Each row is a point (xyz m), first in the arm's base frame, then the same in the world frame.
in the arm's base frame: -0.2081 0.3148 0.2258
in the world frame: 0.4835 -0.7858 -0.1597
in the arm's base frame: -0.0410 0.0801 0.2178
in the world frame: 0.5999 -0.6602 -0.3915
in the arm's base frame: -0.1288 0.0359 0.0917
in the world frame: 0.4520 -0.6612 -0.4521
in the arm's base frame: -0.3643 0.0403 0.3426
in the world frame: 0.5164 -0.9977 -0.4193
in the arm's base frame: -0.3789 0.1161 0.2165
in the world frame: 0.3981 -0.9317 -0.3601
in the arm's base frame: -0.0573 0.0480 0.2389
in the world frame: 0.6109 -0.6877 -0.4209
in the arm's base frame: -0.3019 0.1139 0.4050
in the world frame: 0.5950 -0.9785 -0.3377
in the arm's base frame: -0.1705 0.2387 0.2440
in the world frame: 0.5283 -0.7706 -0.2324
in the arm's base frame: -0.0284 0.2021 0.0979
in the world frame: 0.4975 -0.5728 -0.2853
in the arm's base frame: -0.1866 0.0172 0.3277
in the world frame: 0.6104 -0.8461 -0.4419
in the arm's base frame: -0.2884 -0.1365 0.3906
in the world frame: 0.6185 -0.9750 -0.5878
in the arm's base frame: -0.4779 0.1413 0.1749
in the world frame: 0.3041 -0.9865 -0.3415
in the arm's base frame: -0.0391 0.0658 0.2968
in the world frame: 0.6662 -0.7053 -0.3958
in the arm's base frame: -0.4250 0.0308 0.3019
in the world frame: 0.4493 -1.0240 -0.4346
